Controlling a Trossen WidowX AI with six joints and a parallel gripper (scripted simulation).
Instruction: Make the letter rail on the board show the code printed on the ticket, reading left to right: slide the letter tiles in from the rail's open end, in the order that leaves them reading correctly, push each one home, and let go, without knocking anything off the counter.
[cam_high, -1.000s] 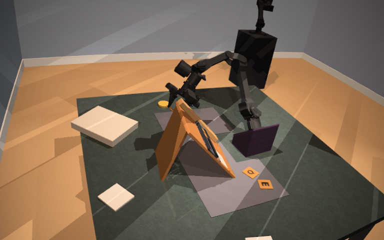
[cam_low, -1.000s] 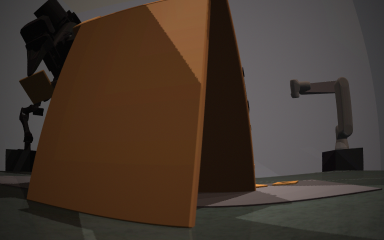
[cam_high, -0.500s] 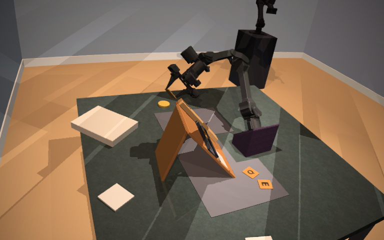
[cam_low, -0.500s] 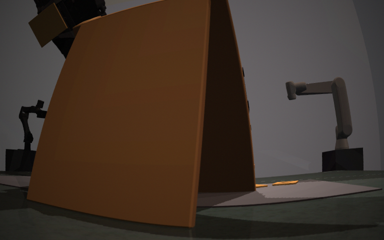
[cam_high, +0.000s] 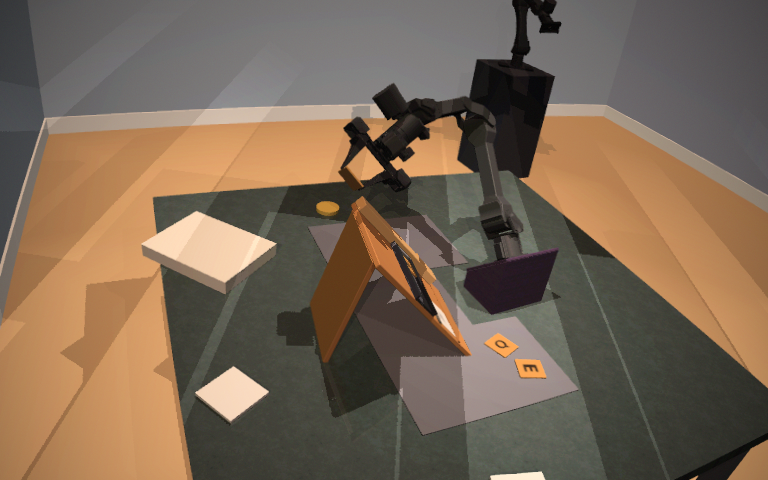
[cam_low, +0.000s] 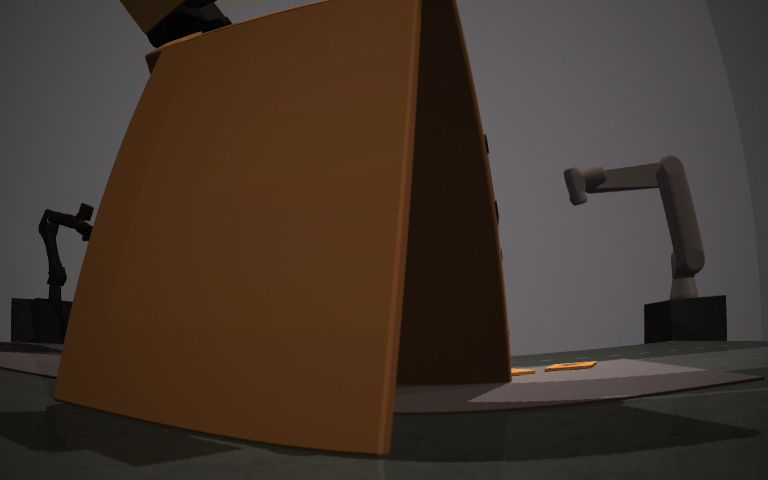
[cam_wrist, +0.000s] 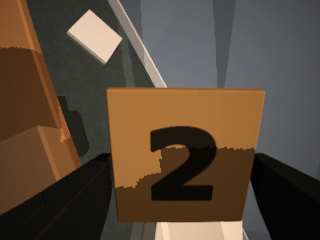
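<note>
The white ticket lies 240 mm below my gripper tip, 230 mm to the left of it and 140 mm behind it. Also, from my gripper tip: orange tile marked 2 (right at my gripper tip); then cream box (300 mm below, 270 mm to the right, 250 mm ahead); then grey mat (320 mm below, 240 mm behind, 80 mm to the left).
</note>
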